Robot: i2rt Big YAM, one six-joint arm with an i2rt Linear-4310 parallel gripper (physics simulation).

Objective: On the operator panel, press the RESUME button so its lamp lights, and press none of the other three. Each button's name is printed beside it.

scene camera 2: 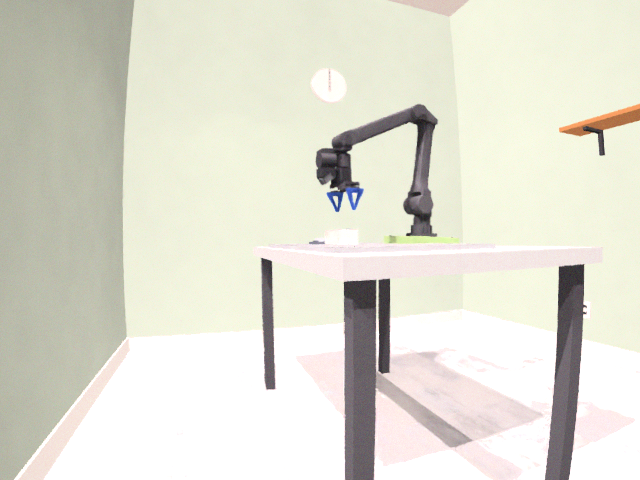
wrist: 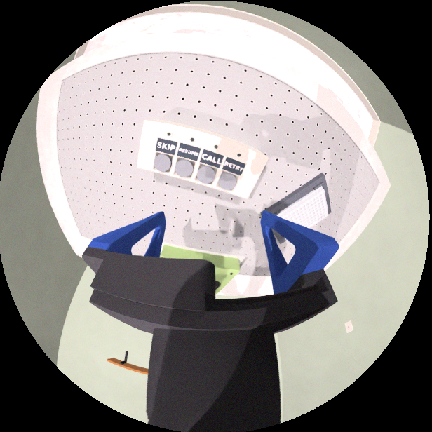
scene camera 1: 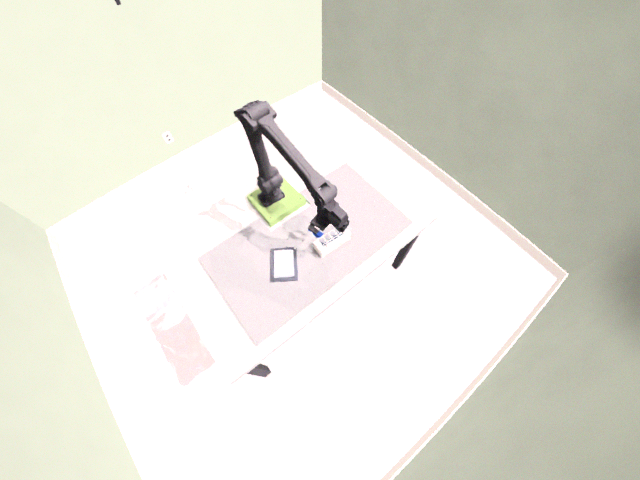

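Seen in the pictures: gripper, fingertip midpoint: [scene camera 2: 345,210] [scene camera 1: 323,229]; arm's base, origin of the base link: [scene camera 2: 421,236] [scene camera 1: 271,196].
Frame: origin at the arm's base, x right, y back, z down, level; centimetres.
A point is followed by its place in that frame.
Note:
The white operator panel [scene camera 1: 324,251] {z -2.6, x -4.0, y -41.4 cm} [scene camera 2: 341,237] {z -0.1, x -19.0, y -39.9 cm} [wrist: 146,145] stands on the table. In the wrist view its four grey round buttons lie in a row: SKIP [wrist: 162,163], RESUME [wrist: 184,168], CALL [wrist: 206,174] and RETRY [wrist: 228,181], each below its printed name. Small dark dots, one per button, sit above the names; no lamp looks lit. My gripper [scene camera 2: 345,210] {z -9.8, x -7.7, y -34.9 cm} [wrist: 212,216] is open and empty, its blue fingertips above the panel and apart from it. In the first scene view the arm partly hides the gripper and the panel.
A dark-framed tray with a white inside [scene camera 1: 283,280] {z 1.4, x 17.8, y -41.2 cm} [wrist: 324,192] lies beside the panel on the perforated grey mat [scene camera 1: 248,310] {z 2.4, x 37.2, y -44.1 cm} [wrist: 115,100]. The arm's green base plate [scene camera 1: 276,215] {z -0.6, x 3.7, y -11.4 cm} [scene camera 2: 392,239] {z 0.8, x 1.1, y -12.5 cm} [wrist: 177,253] is behind the panel. An orange shelf [scene camera 2: 610,122] is on the wall.

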